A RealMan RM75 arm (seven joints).
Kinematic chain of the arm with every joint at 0, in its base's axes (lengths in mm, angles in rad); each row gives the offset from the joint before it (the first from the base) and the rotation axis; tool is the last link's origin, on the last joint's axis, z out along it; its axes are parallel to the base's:
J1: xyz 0 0 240.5 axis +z
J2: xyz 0 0 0 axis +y
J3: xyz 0 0 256 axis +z
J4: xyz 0 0 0 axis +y
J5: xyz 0 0 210 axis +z
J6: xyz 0 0 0 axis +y
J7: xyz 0 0 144 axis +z
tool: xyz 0 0 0
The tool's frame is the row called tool.
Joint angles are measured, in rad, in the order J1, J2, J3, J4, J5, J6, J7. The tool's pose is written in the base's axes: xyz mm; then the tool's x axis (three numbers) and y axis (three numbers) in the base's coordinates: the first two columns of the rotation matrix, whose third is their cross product. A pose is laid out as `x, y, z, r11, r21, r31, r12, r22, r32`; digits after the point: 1 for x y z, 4 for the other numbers.
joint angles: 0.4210 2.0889 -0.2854 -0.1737 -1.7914 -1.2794 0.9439
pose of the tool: 337.9, 297.0, -33.0, 0.5140, -0.3280, -0.7926, -0.8100, -0.4897, -0.3227
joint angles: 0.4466 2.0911 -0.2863 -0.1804 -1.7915 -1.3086 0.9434
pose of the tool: 326.1, 305.0, -31.7, 0.5209, -0.2982, -0.7998, -0.7871, -0.5304, -0.3149
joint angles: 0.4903 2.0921 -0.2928 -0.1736 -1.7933 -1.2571 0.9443
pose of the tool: 318.4, 319.6, -36.1, 0.5416, -0.3067, -0.7827, -0.7776, -0.5365, -0.3279
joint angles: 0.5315 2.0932 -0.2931 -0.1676 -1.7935 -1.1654 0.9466
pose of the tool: 316.9, 334.9, -40.2, 0.5642, -0.3317, -0.7561, -0.7816, -0.5097, -0.3596
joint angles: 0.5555 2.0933 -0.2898 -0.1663 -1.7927 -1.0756 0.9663
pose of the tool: 321.4, 345.1, -41.8, 0.5660, -0.3687, -0.7373, -0.8003, -0.4604, -0.3841
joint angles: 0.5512 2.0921 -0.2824 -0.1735 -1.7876 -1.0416 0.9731
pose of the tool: 328.7, 346.3, -38.6, 0.5612, -0.3812, -0.7347, -0.8126, -0.4228, -0.4012
